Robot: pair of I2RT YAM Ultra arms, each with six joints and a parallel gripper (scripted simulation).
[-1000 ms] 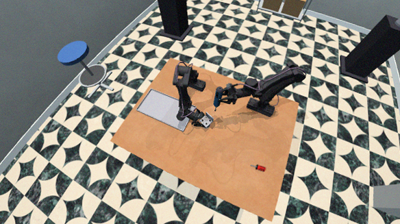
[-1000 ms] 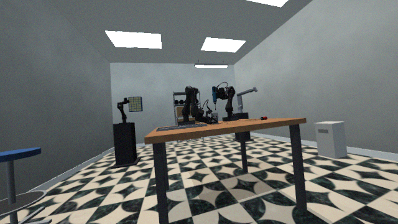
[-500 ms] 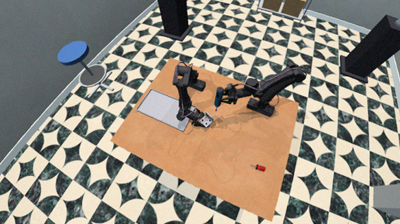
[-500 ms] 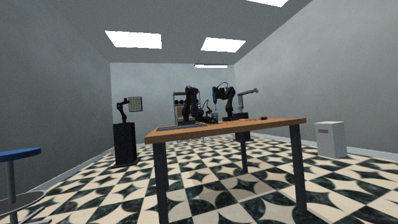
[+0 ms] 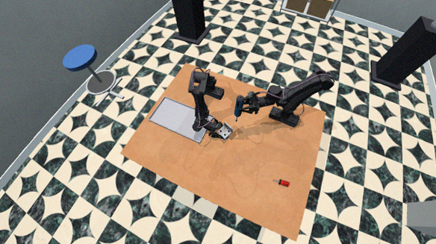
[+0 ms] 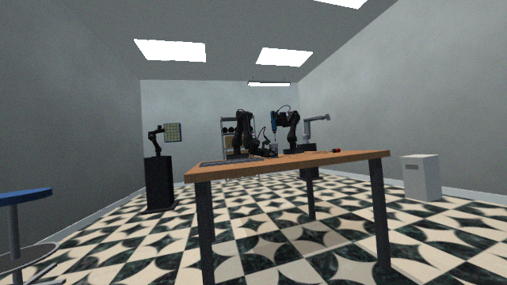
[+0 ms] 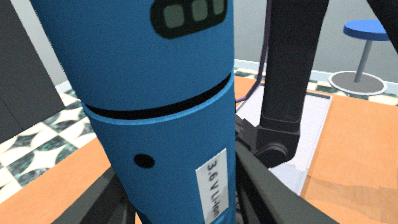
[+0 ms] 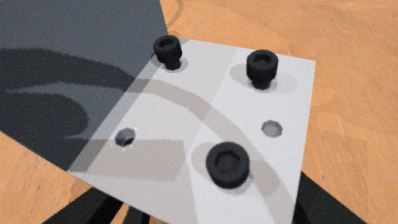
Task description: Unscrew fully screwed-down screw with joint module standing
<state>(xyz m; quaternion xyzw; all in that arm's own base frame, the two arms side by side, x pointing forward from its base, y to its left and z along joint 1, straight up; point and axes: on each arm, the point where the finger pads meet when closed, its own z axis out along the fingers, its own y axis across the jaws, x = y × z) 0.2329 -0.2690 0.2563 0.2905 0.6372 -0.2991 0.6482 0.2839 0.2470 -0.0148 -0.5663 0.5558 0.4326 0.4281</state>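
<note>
The round joint module is right at my right hand. Round my right hand: grey mat (10 mm ahead, 330 mm to the right, 20 mm below); then grey bracket (50 mm above); then screw (10 mm ahead, 20 mm to the right, 50 mm above).
</note>
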